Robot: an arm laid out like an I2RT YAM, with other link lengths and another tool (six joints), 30 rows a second.
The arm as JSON. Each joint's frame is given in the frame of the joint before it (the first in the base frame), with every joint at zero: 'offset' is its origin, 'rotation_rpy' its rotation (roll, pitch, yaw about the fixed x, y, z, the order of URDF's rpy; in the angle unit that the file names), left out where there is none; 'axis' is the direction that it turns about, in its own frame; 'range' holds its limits. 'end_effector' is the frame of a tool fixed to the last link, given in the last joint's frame.
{
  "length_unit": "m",
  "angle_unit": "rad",
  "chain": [
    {
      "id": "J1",
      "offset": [
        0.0,
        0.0,
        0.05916
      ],
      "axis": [
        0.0,
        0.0,
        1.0
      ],
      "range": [
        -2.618,
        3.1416
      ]
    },
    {
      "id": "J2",
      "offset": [
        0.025,
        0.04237,
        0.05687
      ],
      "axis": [
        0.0,
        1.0,
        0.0
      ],
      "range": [
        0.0,
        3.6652
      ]
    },
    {
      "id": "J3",
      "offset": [
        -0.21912,
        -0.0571,
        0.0
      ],
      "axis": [
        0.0,
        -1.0,
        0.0
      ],
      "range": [
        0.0,
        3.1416
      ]
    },
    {
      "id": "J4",
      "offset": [
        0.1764,
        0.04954,
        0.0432
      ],
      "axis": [
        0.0,
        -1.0,
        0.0
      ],
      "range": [
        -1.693,
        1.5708
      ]
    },
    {
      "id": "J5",
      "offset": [
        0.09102,
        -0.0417,
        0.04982
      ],
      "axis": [
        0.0,
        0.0,
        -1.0
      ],
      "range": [
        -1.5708,
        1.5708
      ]
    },
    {
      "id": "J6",
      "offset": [
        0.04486,
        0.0,
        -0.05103
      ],
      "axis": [
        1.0,
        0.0,
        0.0
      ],
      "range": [
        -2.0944,
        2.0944
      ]
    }
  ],
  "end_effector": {
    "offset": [
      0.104,
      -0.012,
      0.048
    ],
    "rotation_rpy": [
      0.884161,
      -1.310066,
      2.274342
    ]
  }
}
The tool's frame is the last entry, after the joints.
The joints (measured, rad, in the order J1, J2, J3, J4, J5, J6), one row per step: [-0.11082 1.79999 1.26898 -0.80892 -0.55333 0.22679]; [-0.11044 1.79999 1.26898 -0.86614 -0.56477 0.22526]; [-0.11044 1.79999 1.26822 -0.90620 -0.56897 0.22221]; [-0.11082 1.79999 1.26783 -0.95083 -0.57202 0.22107]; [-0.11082 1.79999 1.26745 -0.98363 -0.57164 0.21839]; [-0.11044 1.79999 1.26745 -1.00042 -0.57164 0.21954]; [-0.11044 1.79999 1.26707 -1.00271 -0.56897 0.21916]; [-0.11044 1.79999 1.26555 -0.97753 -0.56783 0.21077]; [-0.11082 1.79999 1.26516 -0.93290 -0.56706 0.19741]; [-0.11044 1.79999 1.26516 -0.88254 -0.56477 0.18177]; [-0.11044 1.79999 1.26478 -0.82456 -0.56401 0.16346]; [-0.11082 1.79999 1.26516 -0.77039 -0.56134 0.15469]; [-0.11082 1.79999 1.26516 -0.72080 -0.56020 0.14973]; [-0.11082 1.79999 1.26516 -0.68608 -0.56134 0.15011]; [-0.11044 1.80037 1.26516 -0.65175 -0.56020 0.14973]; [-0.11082 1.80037 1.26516 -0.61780 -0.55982 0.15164]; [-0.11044 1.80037 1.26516 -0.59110 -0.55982 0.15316]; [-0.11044 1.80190 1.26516 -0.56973 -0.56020 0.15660]
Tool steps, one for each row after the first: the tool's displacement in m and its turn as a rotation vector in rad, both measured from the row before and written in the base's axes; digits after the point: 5 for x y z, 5 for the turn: [-0.01221 0.00313 -0.00432 0.01711 0.05485 0.00395]; [-0.00885 0.00168 -0.00295 0.00805 0.03853 0.00318]; [-0.00990 0.00144 -0.00291 0.00781 0.04381 0.00091]; [-0.00736 0.00087 -0.00198 0.00297 0.03159 0.00222]; [-0.00381 0.00050 -0.00093 0.00197 0.01730 -0.00059]; [-0.00065 -0.00028 -0.00036 -0.00239 0.00275 0.00022]; [0.00543 -0.00044 0.00115 -0.00457 -0.02784 0.00701]; [0.01013 -0.00085 0.00295 -0.00735 -0.05092 0.01079]; [0.01134 -0.00086 0.00392 -0.01042 -0.05795 0.01318]; [0.01269 -0.00081 0.00526 -0.01096 -0.06659 0.01508]; [0.01159 -0.00145 0.00542 -0.01086 -0.05839 0.00620]; [0.01018 -0.00110 0.00541 -0.00806 -0.05165 0.00370]; [0.00690 -0.00063 0.00409 -0.00264 -0.03444 0.00007]; [0.00669 -0.00074 0.00403 -0.00494 -0.03381 0.00027]; [0.00646 -0.00099 0.00432 -0.00336 -0.03277 -0.00202]; [0.00497 -0.00046 0.00357 -0.00232 -0.02579 -0.00079]; [0.00385 -0.00051 0.00235 -0.00037 -0.01808 -0.00245]
